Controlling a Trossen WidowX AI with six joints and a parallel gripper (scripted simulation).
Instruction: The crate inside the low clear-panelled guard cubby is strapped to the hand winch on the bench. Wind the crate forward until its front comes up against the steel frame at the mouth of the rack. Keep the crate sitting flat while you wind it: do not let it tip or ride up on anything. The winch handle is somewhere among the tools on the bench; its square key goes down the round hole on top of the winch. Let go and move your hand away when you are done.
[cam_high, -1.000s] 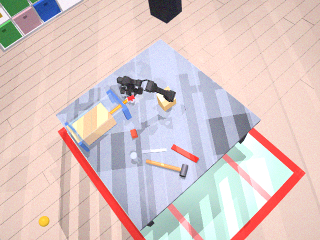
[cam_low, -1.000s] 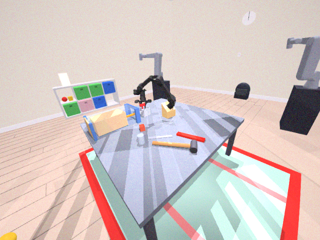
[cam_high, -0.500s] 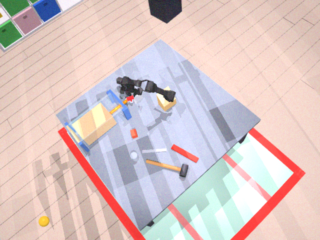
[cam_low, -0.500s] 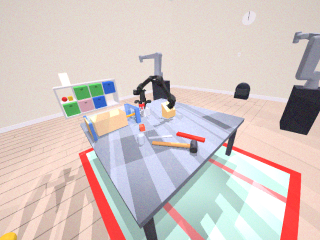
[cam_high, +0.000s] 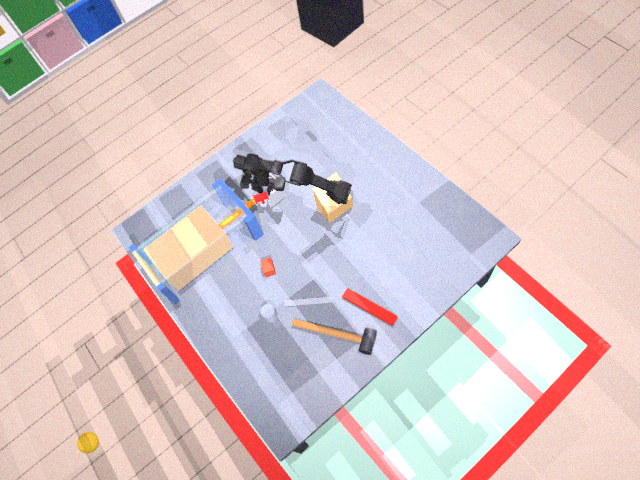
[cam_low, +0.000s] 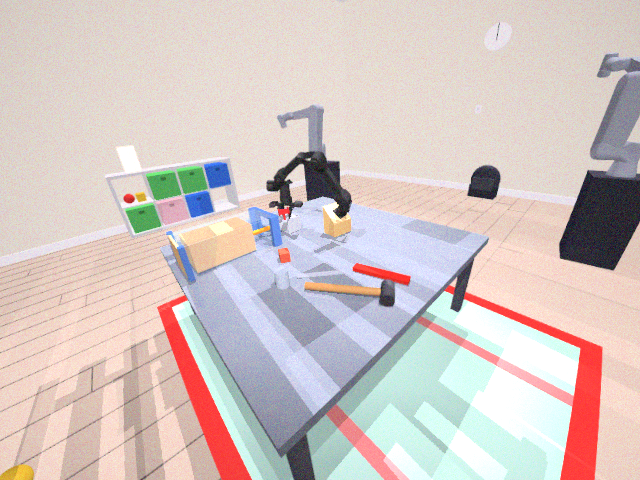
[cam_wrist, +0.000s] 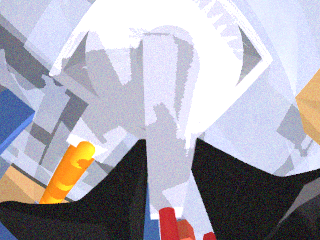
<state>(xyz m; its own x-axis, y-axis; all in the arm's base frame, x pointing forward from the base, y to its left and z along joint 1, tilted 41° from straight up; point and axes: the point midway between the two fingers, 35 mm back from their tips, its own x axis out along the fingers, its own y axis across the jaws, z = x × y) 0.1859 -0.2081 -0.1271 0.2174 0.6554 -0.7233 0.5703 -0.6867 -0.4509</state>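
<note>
The white crank handle lies 20 mm above my gripper tip, 10 mm to the left of it and 10 mm ahead of it. Also, from my gripper tip: white bar (450 mm to the left, 210 mm ahead, 90 mm below); then red knob (50 mm above, 40 mm ahead, 30 mm to the left); then white winch (60 mm below, 60 mm behind, 40 mm to the right).
</note>
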